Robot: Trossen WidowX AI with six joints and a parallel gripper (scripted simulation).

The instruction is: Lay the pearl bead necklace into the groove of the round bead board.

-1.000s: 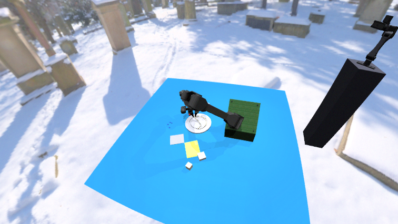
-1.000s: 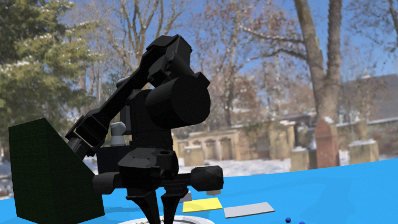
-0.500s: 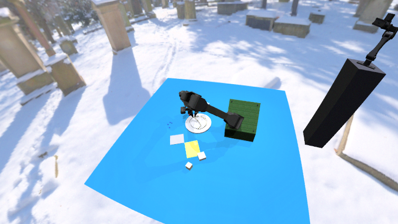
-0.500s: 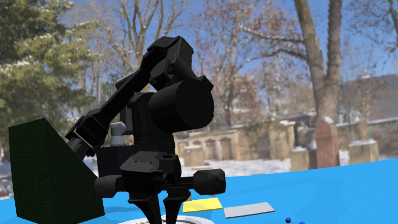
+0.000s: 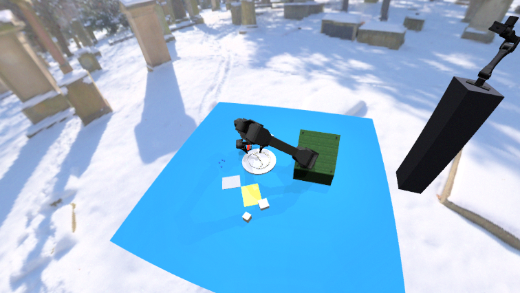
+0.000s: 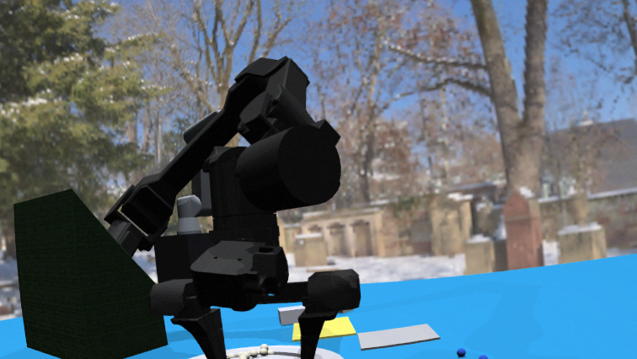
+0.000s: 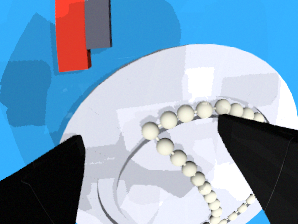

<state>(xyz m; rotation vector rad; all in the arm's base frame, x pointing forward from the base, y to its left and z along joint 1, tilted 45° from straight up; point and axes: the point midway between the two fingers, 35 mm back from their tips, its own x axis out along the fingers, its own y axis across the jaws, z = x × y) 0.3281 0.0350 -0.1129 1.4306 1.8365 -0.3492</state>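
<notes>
Now: the round white bead board 50 mm behind my gripper tip, 40 mm to the left of it and 10 mm below it. Also, from my gripper tip: red object 70 mm to the right, 60 mm ahead, 10 mm below; grey tile 230 mm to the left, 40 mm ahead, 20 mm below; white strip 240 mm to the right, 90 mm ahead, 20 mm below.
</notes>
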